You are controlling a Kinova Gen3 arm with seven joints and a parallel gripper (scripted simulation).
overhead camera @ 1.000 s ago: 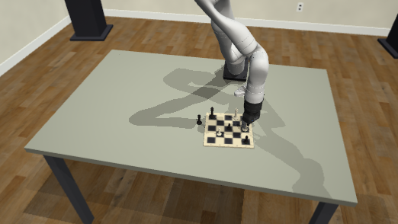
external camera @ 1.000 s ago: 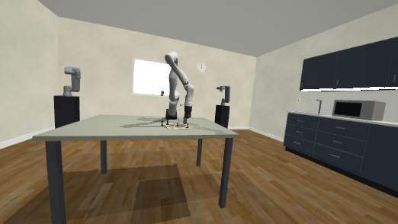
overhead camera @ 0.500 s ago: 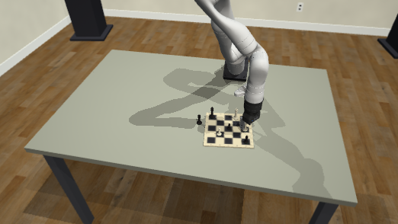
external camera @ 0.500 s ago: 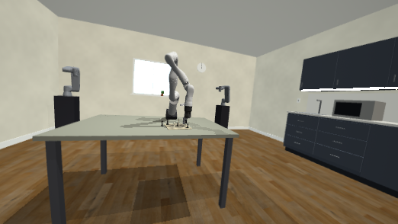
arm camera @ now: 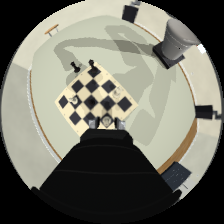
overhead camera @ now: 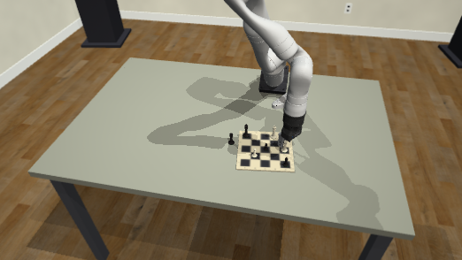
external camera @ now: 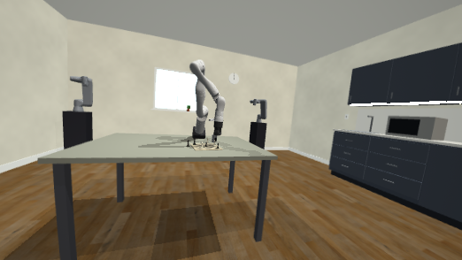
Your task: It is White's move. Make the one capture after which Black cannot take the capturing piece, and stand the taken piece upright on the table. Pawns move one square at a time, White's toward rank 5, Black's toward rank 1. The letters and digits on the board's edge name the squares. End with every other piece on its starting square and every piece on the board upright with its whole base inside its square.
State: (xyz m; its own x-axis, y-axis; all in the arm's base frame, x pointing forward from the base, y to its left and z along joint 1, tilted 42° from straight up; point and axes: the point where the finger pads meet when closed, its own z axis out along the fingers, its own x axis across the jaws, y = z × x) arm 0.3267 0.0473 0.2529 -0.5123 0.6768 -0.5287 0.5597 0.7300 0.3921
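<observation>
My hand is 70 mm to the left of the chessboard and 60 mm above it.
</observation>
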